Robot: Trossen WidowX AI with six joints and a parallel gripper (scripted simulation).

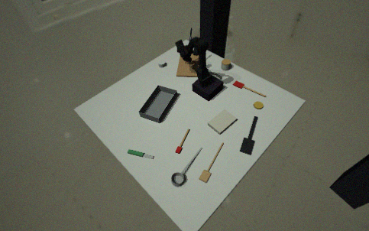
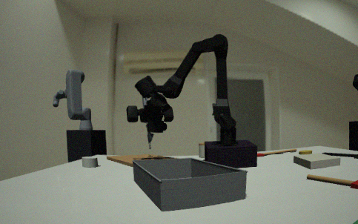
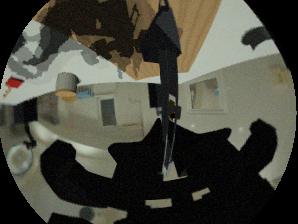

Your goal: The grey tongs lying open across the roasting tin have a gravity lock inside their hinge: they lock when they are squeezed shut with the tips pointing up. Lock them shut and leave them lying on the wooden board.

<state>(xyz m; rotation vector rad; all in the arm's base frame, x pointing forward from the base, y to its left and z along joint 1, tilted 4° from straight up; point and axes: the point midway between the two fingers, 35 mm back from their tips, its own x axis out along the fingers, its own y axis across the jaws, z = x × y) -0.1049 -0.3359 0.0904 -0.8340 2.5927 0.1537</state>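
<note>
Now: the wooden board 17 cm below my gripper tip. Also, from my gripper tip: pale block (68 cm to the left, 22 cm ahead, 16 cm below); red-headed spatula (53 cm to the left, 17 cm below, 17 cm behind); roasting tin (50 cm ahead, 26 cm to the left, 14 cm below).
</note>
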